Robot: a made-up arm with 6 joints.
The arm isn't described. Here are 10 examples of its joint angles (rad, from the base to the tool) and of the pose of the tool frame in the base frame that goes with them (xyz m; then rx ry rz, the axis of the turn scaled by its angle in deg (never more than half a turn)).
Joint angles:
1: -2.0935 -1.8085 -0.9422 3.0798 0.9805 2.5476
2: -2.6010 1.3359 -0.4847 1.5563 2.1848 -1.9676
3: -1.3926 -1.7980 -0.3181 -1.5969 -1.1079 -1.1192
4: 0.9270 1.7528 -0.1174 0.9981 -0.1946 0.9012
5: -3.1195 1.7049 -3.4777 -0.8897 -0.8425 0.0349
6: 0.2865 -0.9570 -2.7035 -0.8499 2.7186 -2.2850
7: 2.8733 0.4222 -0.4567 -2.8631 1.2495 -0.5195
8: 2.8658 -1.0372 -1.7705 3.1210 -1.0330 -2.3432
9: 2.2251 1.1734 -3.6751 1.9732 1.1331 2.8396
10: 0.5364 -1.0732 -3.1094 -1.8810 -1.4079 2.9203
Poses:
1: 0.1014 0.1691 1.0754 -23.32 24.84 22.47
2: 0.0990 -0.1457 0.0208 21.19 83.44 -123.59
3: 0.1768 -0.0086 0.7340 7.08 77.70 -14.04
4: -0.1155 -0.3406 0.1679 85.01 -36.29 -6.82
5: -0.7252 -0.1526 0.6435 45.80 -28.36 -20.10
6: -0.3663 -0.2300 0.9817 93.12 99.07 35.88
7: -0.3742 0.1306 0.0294 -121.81 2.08 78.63
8: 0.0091 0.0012 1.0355 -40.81 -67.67 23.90
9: -0.4000 0.4013 1.0856 66.02 9.13 -105.43
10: -0.6017 -0.1867 0.7549 10.25 -85.68 -113.28
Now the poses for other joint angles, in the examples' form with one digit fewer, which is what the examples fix.
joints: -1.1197 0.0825 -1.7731 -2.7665 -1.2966 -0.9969
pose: 0.274 -0.428 0.714 11.4 149.4 -11.9
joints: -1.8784 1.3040 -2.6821 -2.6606 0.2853 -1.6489
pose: -0.258 -0.912 0.369 -49.4 -111.7 129.8
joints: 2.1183 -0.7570 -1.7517 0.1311 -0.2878 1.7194
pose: 0.023 -0.001 1.295 -20.6 -0.6 46.2
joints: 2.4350 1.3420 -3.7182 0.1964 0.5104 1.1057
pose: -0.496 0.430 1.006 -59.1 -44.3 31.6
